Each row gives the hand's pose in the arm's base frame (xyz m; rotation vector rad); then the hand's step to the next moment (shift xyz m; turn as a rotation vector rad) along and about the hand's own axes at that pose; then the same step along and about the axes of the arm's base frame.
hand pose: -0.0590 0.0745 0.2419 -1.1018 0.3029 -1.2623
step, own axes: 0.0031 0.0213 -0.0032 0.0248 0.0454 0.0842
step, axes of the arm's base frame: 0.0116 -0.0063 -0.0173 0.0965 0.0156 0.0145
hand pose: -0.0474 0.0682 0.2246 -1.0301 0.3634 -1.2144
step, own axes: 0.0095 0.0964 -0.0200 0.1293 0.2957 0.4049
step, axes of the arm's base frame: 0.0462 -0.0185 -0.0855 0.5135 0.0655 0.0101
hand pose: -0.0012 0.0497 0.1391 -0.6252 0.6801 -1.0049
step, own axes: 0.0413 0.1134 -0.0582 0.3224 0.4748 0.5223
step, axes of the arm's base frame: 0.0325 -0.0008 -0.1300 0.7705 -0.0183 -0.0902
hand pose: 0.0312 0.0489 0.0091 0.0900 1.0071 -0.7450
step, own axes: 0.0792 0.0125 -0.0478 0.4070 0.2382 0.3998
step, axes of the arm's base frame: -0.0027 -0.0132 -0.0924 0.5644 -0.1924 -0.1633
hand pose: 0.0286 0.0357 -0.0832 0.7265 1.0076 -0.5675
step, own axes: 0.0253 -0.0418 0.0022 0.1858 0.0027 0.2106
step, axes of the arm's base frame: -0.0180 -0.0307 -0.0335 0.1967 -0.1769 -0.0943
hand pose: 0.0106 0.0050 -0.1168 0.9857 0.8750 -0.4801
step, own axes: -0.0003 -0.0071 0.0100 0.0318 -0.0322 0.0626
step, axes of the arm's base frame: -0.0010 -0.0122 -0.0008 0.0217 -0.0694 -0.0259
